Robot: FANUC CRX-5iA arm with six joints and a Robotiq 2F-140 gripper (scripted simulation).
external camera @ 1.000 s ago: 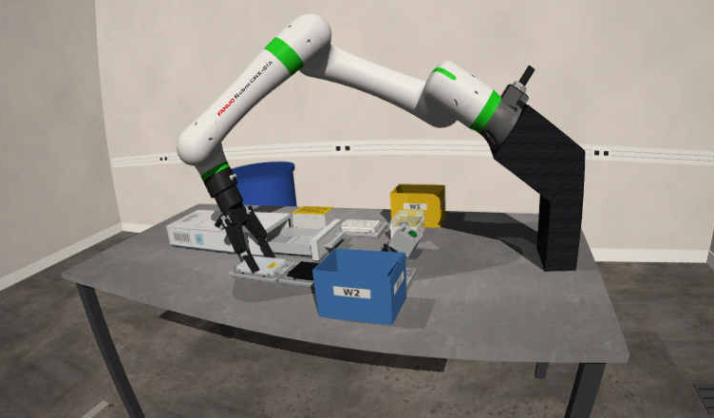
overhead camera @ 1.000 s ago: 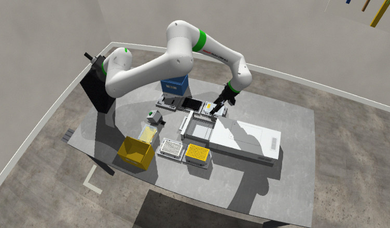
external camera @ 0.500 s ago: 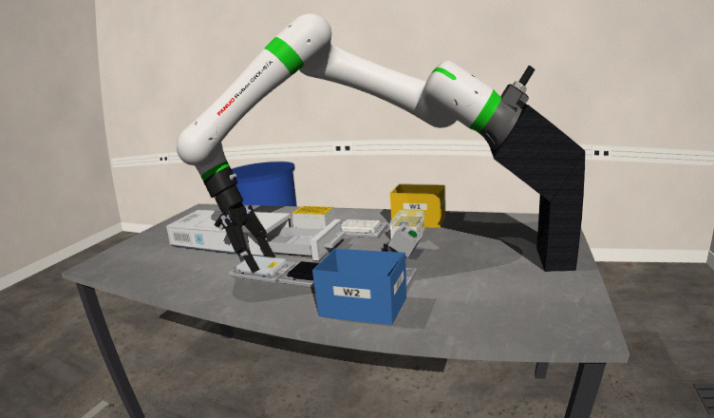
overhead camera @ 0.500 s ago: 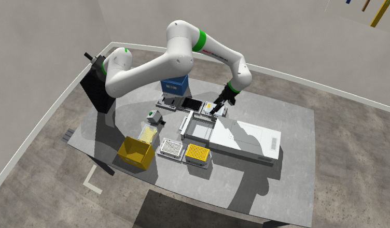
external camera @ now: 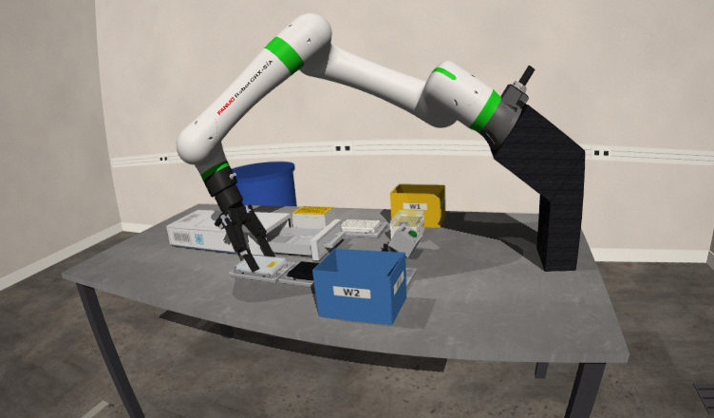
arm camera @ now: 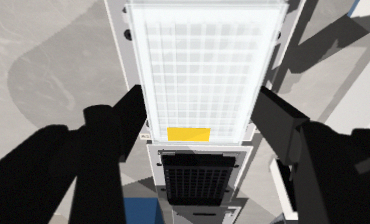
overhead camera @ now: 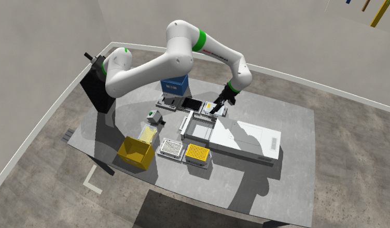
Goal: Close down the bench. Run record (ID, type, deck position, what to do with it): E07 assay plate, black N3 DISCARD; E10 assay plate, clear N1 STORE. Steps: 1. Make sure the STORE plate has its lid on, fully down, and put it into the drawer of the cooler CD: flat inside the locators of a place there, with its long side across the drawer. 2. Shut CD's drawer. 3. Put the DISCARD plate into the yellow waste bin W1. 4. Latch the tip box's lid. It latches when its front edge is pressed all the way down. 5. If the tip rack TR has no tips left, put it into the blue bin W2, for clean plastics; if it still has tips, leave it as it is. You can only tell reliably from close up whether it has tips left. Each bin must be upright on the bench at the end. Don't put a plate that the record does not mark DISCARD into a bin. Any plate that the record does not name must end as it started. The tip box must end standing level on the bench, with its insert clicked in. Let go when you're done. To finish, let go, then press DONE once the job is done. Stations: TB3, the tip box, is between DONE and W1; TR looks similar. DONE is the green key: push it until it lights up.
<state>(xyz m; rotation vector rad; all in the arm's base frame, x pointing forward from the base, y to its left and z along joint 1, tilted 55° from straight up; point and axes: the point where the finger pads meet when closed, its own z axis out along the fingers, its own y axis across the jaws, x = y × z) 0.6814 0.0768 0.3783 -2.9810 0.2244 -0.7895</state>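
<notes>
My gripper is now 50 mm past the cooler drawer, 190 mm to the left of it and 10 mm above it. The rest, counted from my hand: clear lid: 20 mm below; then clear plate: 30 mm below; then black assay plate: 170 mm behind, 30 mm to the left, 30 mm below.
</notes>
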